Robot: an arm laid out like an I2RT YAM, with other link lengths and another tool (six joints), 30 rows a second.
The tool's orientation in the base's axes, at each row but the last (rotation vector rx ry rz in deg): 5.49, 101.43, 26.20; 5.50, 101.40, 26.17; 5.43, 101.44, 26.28; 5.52, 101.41, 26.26; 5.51, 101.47, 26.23; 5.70, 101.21, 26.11; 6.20, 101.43, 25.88; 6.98, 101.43, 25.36; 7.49, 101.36, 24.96; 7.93, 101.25, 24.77; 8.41, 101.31, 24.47; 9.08, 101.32, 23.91
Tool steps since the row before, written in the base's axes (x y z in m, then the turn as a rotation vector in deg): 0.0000, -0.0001, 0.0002, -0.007, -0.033, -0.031; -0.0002, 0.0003, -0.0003, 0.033, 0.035, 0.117; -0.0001, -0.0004, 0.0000, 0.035, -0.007, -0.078; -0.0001, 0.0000, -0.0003, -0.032, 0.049, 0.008; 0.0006, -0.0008, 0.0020, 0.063, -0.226, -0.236; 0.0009, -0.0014, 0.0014, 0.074, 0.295, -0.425; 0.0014, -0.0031, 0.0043, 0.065, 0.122, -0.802; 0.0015, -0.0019, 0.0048, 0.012, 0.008, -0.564; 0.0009, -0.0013, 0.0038, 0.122, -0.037, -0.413; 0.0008, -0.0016, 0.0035, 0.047, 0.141, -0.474; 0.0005, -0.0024, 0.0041, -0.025, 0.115, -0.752; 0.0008, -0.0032, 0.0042, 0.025, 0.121, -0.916
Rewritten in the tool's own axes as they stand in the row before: -0.0002, 0.0000, -0.0001, 0.020, -0.040, -0.009; 0.0004, 0.0002, -0.0001, -0.105, 0.068, 0.019; -0.0001, -0.0003, -0.0002, 0.061, -0.040, 0.045; 0.0003, -0.0001, 0.0000, 0.016, 0.054, -0.019; -0.0022, -0.0001, 0.0000, 0.132, -0.302, 0.045; -0.0019, -0.0009, 0.0003, 0.462, 0.107, 0.219; -0.0053, -0.0015, -0.0002, 0.757, -0.185, 0.236; -0.0054, -0.0003, 0.0001, 0.516, -0.197, 0.116; -0.0041, 0.0000, -0.0001, 0.336, -0.200, 0.184; -0.0039, -0.0003, -0.0002, 0.468, -0.047, 0.161; -0.0046, -0.0008, -0.0008, 0.731, -0.163, 0.137; -0.0051, -0.0015, -0.0006, 0.871, -0.222, 0.217
